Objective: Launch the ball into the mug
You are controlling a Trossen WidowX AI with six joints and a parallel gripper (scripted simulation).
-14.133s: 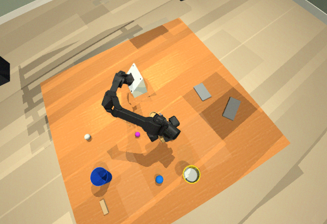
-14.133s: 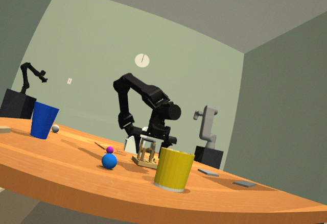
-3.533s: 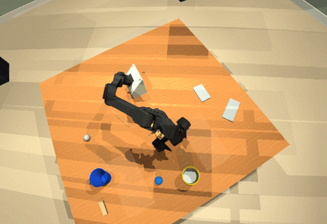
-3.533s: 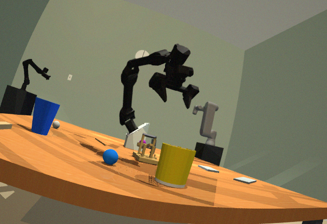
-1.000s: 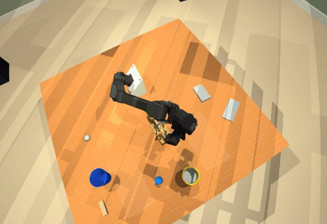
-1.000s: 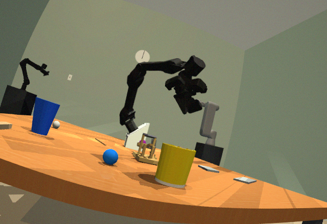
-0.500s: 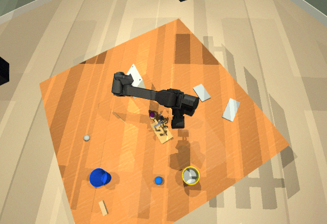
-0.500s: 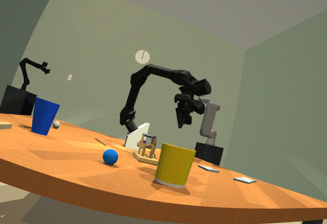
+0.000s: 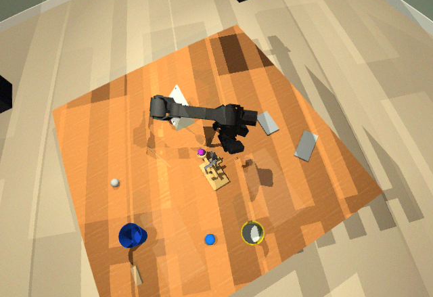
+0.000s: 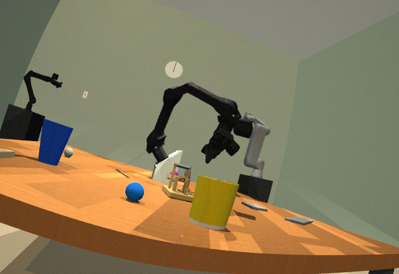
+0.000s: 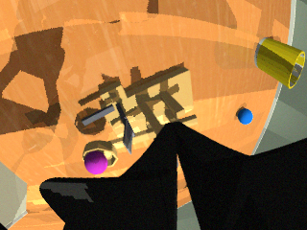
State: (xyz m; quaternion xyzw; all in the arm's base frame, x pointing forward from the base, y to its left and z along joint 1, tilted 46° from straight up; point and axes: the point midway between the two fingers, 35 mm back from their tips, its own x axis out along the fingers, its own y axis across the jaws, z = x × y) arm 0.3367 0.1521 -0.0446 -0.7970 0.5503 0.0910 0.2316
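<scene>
Right now the magenta ball is 9 cm to the right of my gripper tip, 8 cm below it and 8 cm behind it. Also, from my gripper tip: thin stick (29 cm to the right, 17 cm behind, 13 cm below); then wooden catapult (8 cm below, 7 cm to the right, 1 cm behind); then yellow mug (34 cm ahead, 11 cm below, 5 cm to the right).
</scene>
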